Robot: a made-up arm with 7 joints.
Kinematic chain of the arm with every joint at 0, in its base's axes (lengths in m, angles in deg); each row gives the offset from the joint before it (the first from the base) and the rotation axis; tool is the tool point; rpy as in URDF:
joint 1: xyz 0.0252 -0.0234 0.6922 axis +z
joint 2: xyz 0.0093 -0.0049 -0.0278 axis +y
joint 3: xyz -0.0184 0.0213 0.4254 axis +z
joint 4: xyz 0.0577 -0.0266 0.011 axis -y
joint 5: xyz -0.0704 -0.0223 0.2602 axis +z
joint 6: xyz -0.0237 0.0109 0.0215 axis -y
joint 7: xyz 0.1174 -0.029 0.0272 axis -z
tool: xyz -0.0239 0.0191 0.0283 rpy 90 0 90
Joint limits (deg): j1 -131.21..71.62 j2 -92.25..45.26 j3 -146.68..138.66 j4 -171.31..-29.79 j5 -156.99..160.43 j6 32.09..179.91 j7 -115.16..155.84
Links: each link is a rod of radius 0.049 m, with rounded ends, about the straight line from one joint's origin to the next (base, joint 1, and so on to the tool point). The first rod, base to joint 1, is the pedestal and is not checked.
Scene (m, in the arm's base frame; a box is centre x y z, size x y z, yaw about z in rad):
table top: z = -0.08
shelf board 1: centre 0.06 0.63 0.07 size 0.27 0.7 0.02 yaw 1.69
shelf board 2: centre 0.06 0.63 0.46 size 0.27 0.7 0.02 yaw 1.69
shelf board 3: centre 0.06 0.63 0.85 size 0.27 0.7 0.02 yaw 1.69
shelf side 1: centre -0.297 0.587 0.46 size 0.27 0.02 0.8 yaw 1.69
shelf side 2: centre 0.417 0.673 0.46 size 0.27 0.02 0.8 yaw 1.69
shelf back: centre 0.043 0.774 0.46 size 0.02 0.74 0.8 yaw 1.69
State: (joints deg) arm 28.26 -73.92 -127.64 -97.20 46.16 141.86 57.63
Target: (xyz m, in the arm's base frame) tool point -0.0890 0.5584 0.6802
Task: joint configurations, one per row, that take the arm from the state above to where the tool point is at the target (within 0.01 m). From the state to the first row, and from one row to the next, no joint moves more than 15 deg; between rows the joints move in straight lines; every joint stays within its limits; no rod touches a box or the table.
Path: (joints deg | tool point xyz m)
1: 13.98 -67.62 -128.94 -106.39 53.63 144.07 57.14 | -0.5284 -0.3586 0.4911
2: -0.30 -61.32 -130.24 -115.58 61.10 146.28 56.65 | -0.5555 -0.1924 0.5178
3: -14.58 -55.03 -131.54 -124.77 68.57 148.49 56.16 | -0.5325 -0.0266 0.5450
4: -28.86 -48.73 -132.84 -133.96 76.04 150.70 55.66 | -0.4609 0.1220 0.5740
5: -43.13 -42.43 -134.14 -143.14 83.51 152.91 55.17 | -0.3485 0.2370 0.6059
6: -57.41 -36.13 -135.44 -152.33 90.98 155.12 54.68 | -0.2087 0.3052 0.6413
7: -71.69 -29.84 -136.74 -161.52 98.45 157.33 54.19 | -0.0603 0.3188 0.6802
8: -73.85 -33.47 -139.23 -150.28 92.05 158.60 55.09 | -0.0885 0.3733 0.6697
9: -76.02 -37.10 -141.71 -139.04 85.66 159.87 56.00 | -0.1035 0.4339 0.6667
10: -78.18 -40.73 -144.20 -127.80 79.26 161.13 56.90 | -0.1037 0.4970 0.6704
11: -80.34 -44.36 -146.68 -116.57 72.87 162.40 57.81 | -0.0890 0.5584 0.6802

